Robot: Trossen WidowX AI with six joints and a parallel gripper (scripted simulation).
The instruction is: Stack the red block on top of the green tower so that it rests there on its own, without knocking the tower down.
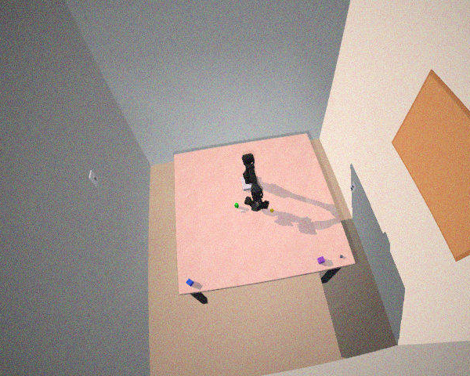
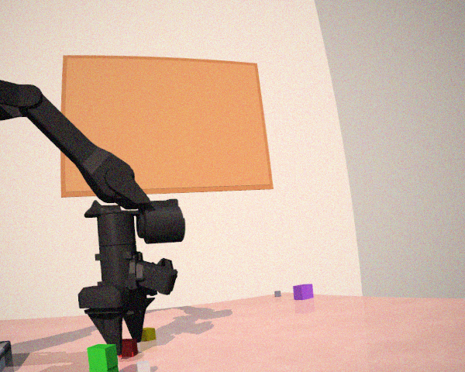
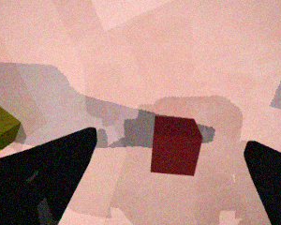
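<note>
Now: gripper tip 1 cm short of the small white block and 12 cm to the left of it. Round my gripper tip: yellow block: 5 cm ahead, 11 cm to the left; then red block: right at my gripper tip; then purple block: 51 cm ahead, 38 cm to the left, 1 cm above.
</note>
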